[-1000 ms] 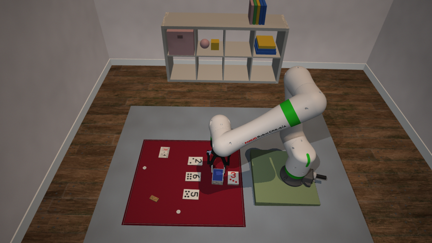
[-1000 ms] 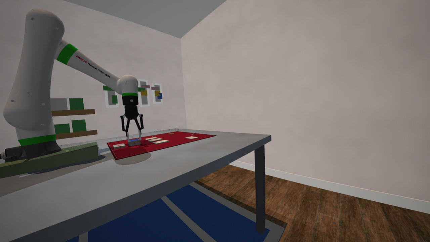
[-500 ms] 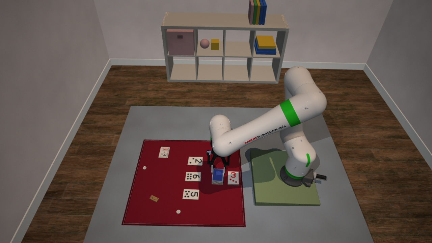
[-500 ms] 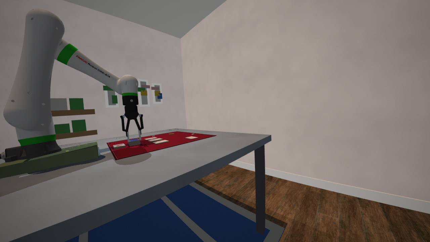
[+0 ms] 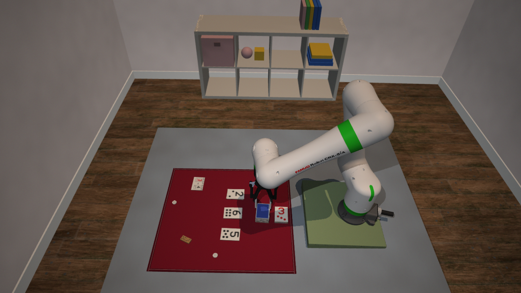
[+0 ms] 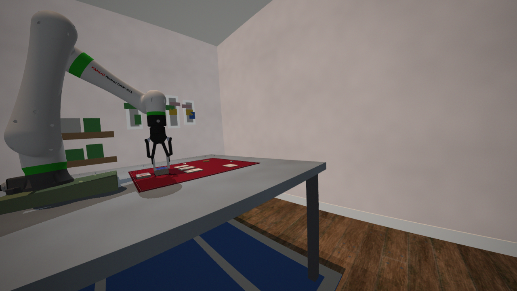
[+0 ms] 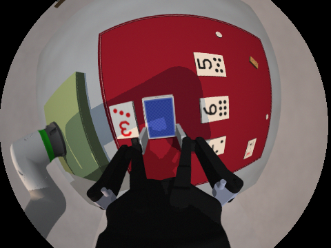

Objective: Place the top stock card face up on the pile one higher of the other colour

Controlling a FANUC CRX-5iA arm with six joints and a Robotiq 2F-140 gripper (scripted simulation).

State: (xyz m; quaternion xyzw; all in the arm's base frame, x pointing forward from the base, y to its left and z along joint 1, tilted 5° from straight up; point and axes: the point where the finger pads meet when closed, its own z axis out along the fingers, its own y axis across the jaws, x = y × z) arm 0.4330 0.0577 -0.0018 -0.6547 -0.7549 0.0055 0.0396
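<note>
The red 3 card lies 90 mm behind my hand, 50 mm below it and 20 mm to the left of it. Also, from my hand: red card cloth: 170 mm ahead, 70 mm to the left, 70 mm below; then black 6 card: 140 mm ahead, 50 mm to the left, 50 mm below; then black 5 card: 170 mm to the left, 120 mm ahead, 60 mm below.
</note>
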